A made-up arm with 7 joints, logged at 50 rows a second.
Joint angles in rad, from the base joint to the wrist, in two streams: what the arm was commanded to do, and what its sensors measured. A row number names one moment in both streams.
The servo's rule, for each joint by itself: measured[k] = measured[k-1] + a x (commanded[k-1-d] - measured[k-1]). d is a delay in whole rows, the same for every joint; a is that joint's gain. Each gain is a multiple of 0.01, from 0.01 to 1. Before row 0 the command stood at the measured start. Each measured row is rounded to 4 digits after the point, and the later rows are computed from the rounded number. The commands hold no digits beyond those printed.
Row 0, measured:
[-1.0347, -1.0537, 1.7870, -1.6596, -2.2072, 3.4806, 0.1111]
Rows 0 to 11, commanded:
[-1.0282, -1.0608, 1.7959, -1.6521, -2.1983, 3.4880, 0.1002]
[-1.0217, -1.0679, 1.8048, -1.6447, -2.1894, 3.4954, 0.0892]
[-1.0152, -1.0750, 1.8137, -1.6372, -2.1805, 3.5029, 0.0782]
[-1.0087, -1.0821, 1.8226, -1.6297, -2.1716, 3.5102, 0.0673]
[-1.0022, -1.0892, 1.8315, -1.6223, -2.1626, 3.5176, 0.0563]
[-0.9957, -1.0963, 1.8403, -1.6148, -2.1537, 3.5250, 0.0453]
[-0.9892, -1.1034, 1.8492, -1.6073, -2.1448, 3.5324, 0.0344]
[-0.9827, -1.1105, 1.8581, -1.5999, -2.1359, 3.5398, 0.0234]
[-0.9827, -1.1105, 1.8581, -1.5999, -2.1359, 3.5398, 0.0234]
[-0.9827, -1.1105, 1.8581, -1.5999, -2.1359, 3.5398, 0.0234]
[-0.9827, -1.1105, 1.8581, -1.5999, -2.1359, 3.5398, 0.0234]
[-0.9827, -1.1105, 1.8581, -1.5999, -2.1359, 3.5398, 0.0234]
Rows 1 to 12, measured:
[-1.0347, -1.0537, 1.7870, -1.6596, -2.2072, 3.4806, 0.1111]
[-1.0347, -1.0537, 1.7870, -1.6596, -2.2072, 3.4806, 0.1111]
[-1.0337, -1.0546, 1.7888, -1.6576, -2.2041, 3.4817, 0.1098]
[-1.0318, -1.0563, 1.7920, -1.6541, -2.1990, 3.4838, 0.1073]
[-1.0291, -1.0587, 1.7963, -1.6495, -2.1925, 3.4867, 0.1038]
[-1.0258, -1.0617, 1.8016, -1.6442, -2.1852, 3.4902, 0.0994]
[-1.0220, -1.0653, 1.8076, -1.6383, -2.1773, 3.4943, 0.0942]
[-1.0178, -1.0693, 1.8141, -1.6320, -2.1690, 3.4989, 0.0883]
[-1.0132, -1.0737, 1.8211, -1.6253, -2.1605, 3.5039, 0.0818]
[-1.0083, -1.0785, 1.8285, -1.6184, -2.1519, 3.5093, 0.0748]
[-1.0042, -1.0827, 1.8344, -1.6134, -2.1463, 3.5139, 0.0686]
[-1.0008, -1.0863, 1.8391, -1.6098, -2.1427, 3.5178, 0.0632]
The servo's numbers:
d 2
a 0.16 0.13 0.20 0.27 0.35 0.15 0.12

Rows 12 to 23, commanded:
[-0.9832, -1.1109, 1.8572, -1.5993, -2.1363, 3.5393, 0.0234]
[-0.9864, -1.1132, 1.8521, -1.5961, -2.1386, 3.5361, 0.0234]
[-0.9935, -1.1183, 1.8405, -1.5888, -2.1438, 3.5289, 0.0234]
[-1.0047, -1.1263, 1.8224, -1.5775, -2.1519, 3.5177, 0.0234]
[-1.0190, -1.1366, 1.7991, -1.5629, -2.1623, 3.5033, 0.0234]
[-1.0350, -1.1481, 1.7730, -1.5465, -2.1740, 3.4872, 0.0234]
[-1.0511, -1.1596, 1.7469, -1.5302, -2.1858, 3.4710, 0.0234]
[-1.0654, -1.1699, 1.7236, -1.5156, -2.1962, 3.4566, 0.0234]
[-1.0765, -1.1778, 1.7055, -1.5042, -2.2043, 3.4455, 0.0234]
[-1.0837, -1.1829, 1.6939, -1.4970, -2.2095, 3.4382, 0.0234]
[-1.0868, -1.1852, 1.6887, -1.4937, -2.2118, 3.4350, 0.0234]
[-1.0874, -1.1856, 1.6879, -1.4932, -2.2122, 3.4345, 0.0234]
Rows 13 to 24, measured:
[-0.9979, -1.0894, 1.8429, -1.6071, -2.1403, 3.5211, 0.0584]
[-0.9955, -1.0921, 1.8459, -1.6052, -2.1388, 3.5239, 0.0542]
[-0.9935, -1.0945, 1.8482, -1.6036, -2.1379, 3.5262, 0.0505]
[-0.9924, -1.0969, 1.8490, -1.6016, -2.1381, 3.5277, 0.0472]
[-0.9926, -1.0997, 1.8473, -1.5981, -2.1401, 3.5279, 0.0443]
[-0.9945, -1.1032, 1.8423, -1.5925, -2.1442, 3.5264, 0.0418]
[-0.9984, -1.1075, 1.8337, -1.5845, -2.1505, 3.5229, 0.0396]
[-1.0043, -1.1128, 1.8216, -1.5742, -2.1587, 3.5175, 0.0377]
[-1.0118, -1.1189, 1.8067, -1.5623, -2.1682, 3.5105, 0.0360]
[-1.0204, -1.1255, 1.7901, -1.5497, -2.1780, 3.5024, 0.0345]
[-1.0294, -1.1323, 1.7732, -1.5374, -2.1872, 3.4939, 0.0332]
[-1.0381, -1.1389, 1.7573, -1.5265, -2.1950, 3.4855, 0.0320]

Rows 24 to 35, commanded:
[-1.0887, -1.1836, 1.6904, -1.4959, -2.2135, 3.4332, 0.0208]
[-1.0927, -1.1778, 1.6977, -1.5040, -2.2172, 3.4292, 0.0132]
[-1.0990, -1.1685, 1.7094, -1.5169, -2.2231, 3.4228, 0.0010]
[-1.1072, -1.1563, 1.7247, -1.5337, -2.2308, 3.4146, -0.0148]
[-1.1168, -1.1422, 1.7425, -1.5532, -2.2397, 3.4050, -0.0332]
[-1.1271, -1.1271, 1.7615, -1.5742, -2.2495, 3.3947, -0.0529]
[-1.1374, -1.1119, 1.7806, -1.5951, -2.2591, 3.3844, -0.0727]
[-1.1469, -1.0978, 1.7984, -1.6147, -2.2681, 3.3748, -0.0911]
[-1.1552, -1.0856, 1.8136, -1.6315, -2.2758, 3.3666, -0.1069]
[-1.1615, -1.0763, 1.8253, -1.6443, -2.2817, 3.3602, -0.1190]
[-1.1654, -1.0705, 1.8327, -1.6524, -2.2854, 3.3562, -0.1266]
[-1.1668, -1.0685, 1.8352, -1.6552, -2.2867, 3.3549, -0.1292]
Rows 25 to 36, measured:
[-1.0459, -1.1449, 1.7436, -1.5176, -2.2009, 3.4779, 0.0310]
[-1.0525, -1.1502, 1.7325, -1.5110, -2.2049, 3.4714, 0.0301]
[-1.0583, -1.1545, 1.7241, -1.5069, -2.2079, 3.4657, 0.0290]
[-1.0638, -1.1575, 1.7188, -1.5061, -2.2112, 3.4602, 0.0271]
[-1.0694, -1.1589, 1.7169, -1.5090, -2.2154, 3.4546, 0.0240]
[-1.0754, -1.1586, 1.7185, -1.5157, -2.2208, 3.4486, 0.0193]
[-1.0820, -1.1565, 1.7233, -1.5258, -2.2274, 3.4421, 0.0130]
[-1.0892, -1.1527, 1.7309, -1.5389, -2.2351, 3.4350, 0.0051]
[-1.0969, -1.1474, 1.7408, -1.5541, -2.2435, 3.4274, -0.0042]
[-1.1049, -1.1410, 1.7523, -1.5705, -2.2521, 3.4195, -0.0146]
[-1.1129, -1.1338, 1.7646, -1.5870, -2.2604, 3.4116, -0.0257]
[-1.1207, -1.1263, 1.7767, -1.6025, -2.2679, 3.4039, -0.0369]

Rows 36 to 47, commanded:
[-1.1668, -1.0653, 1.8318, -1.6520, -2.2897, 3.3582, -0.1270]
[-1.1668, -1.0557, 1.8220, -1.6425, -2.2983, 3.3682, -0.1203]
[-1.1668, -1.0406, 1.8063, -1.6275, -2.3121, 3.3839, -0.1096]
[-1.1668, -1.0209, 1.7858, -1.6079, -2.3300, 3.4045, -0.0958]
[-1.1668, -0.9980, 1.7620, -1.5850, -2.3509, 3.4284, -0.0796]
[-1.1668, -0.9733, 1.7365, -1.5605, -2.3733, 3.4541, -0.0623]
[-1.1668, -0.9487, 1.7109, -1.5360, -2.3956, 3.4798, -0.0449]
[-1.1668, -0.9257, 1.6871, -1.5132, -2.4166, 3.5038, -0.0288]
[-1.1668, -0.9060, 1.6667, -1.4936, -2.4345, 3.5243, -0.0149]
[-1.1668, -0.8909, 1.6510, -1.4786, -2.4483, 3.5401, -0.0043]
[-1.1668, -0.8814, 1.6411, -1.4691, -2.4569, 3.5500, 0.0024]
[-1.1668, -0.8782, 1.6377, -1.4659, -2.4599, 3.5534, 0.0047]
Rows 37 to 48, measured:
[-1.1279, -1.1190, 1.7879, -1.6160, -2.2740, 3.3967, -0.0477]
[-1.1341, -1.1124, 1.7974, -1.6266, -2.2784, 3.3904, -0.0575]
[-1.1393, -1.1063, 1.8043, -1.6335, -2.2824, 3.3856, -0.0658]
[-1.1437, -1.0997, 1.8078, -1.6359, -2.2880, 3.3830, -0.0723]
[-1.1474, -1.0920, 1.8075, -1.6336, -2.2964, 3.3831, -0.0768]
[-1.1505, -1.0828, 1.8032, -1.6267, -2.3082, 3.3863, -0.0791]
[-1.1531, -1.0718, 1.7950, -1.6154, -2.3231, 3.3926, -0.0792]
[-1.1553, -1.0590, 1.7833, -1.6006, -2.3407, 3.4018, -0.0772]
[-1.1571, -1.0447, 1.7688, -1.5832, -2.3599, 3.4135, -0.0733]
[-1.1587, -1.0292, 1.7525, -1.5643, -2.3797, 3.4270, -0.0680]
[-1.1600, -1.0132, 1.7353, -1.5452, -2.3989, 3.4416, -0.0616]
[-1.1611, -0.9973, 1.7184, -1.5272, -2.4162, 3.4564, -0.0547]

